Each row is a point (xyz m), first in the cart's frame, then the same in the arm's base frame.
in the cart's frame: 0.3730 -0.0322 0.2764
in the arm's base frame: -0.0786 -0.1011 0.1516
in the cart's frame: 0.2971 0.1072 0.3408
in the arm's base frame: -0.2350 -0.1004 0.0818
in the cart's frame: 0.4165 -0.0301 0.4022
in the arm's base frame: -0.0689 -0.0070 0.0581
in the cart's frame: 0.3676 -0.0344 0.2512
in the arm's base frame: -0.0769 -0.1199 0.1694
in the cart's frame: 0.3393 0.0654 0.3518
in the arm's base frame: -0.1787 -0.0797 0.0750
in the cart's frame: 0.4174 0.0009 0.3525
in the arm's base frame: -0.0790 -0.0642 0.0651
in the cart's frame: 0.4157 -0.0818 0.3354
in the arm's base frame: -0.0253 -0.0366 0.1241
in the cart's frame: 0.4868 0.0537 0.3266
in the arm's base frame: -0.0552 -0.1280 0.0047
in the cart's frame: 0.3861 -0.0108 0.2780
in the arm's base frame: -0.0824 -0.1135 0.1301
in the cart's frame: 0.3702 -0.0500 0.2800
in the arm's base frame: -0.0701 -0.0886 0.1620
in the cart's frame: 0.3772 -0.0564 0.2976
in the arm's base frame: -0.0639 -0.0722 0.1524
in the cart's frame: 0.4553 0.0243 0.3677
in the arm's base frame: -0.0677 -0.0718 0.0200
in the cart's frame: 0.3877 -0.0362 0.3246
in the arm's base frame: -0.0733 -0.0622 0.1198
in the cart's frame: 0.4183 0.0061 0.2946
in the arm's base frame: -0.0715 -0.1154 0.0917
